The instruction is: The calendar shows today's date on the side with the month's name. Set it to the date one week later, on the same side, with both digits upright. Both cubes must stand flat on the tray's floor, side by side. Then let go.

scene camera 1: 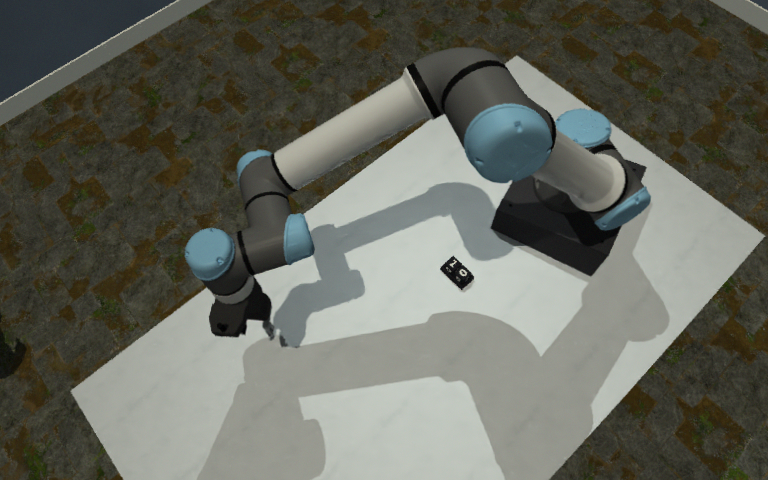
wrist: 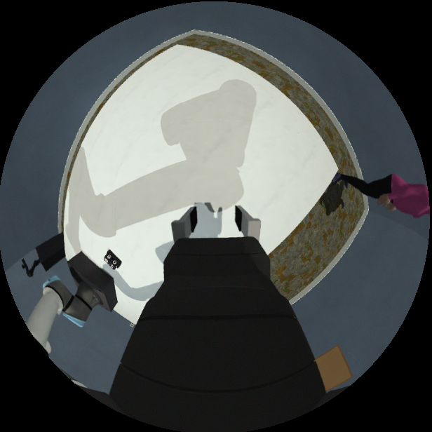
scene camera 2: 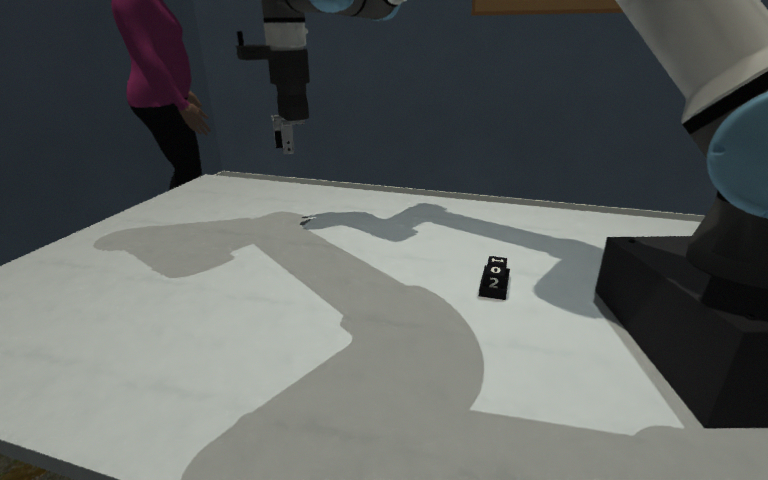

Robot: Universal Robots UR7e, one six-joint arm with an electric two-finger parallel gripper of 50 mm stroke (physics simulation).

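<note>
The small black calendar (scene camera 1: 457,273) (scene camera 2: 493,287) (wrist: 112,259) stands on the white table, near the robot's base. Its two black cubes stand side by side. In scene camera 1, one cube (scene camera 1: 452,263) shows a white 1 on top and the other cube (scene camera 1: 463,273) shows a 0 on top. In scene camera 2 the near cube (scene camera 2: 495,276) also shows a 2 on its side facing that camera. The month's name and the front digits are too small to read. My gripper (scene camera 1: 269,330) (scene camera 2: 284,146) (wrist: 215,213) is open and empty, high above the table and far from the calendar.
The robot's dark base block (scene camera 1: 552,232) (scene camera 2: 651,322) (wrist: 93,280) stands close beside the calendar. The arm's shadows lie across the white table (scene camera 1: 385,441) (scene camera 2: 141,322) (wrist: 280,145). A person in a pink top (scene camera 2: 155,56) (wrist: 410,195) stands beyond the table's far corner.
</note>
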